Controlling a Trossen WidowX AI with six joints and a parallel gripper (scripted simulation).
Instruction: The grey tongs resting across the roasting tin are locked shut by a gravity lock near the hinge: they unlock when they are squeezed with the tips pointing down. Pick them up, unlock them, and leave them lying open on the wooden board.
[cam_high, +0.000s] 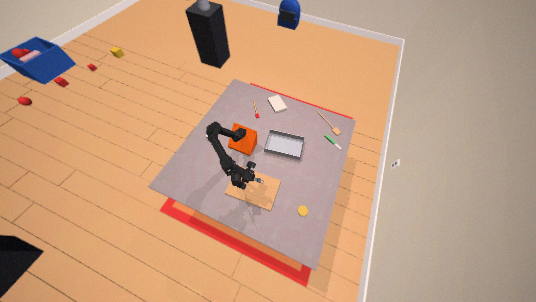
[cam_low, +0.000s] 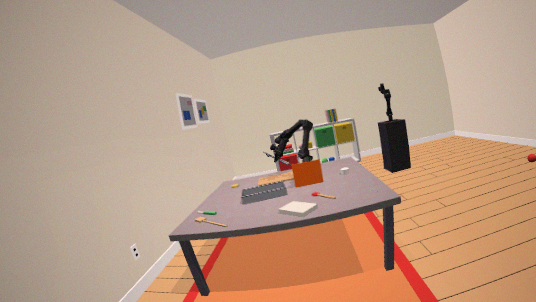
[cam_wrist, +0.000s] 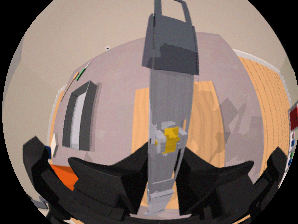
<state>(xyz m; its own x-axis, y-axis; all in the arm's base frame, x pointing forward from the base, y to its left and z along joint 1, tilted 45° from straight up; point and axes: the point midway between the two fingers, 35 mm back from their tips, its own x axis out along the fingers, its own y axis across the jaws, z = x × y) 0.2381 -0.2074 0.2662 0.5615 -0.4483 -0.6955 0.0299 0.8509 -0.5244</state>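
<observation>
Right now my gripper tip is 4 cm below the yellow lock piece and 1 cm to the left of it. Round my gripper tip: wooden board: 14 cm below, 1 cm to the right, 1 cm behind; then yellow disc: 39 cm ahead, 14 cm below, 3 cm to the right; then grey roasting tin: 42 cm to the left, 12 cm below, 8 cm ahead.
</observation>
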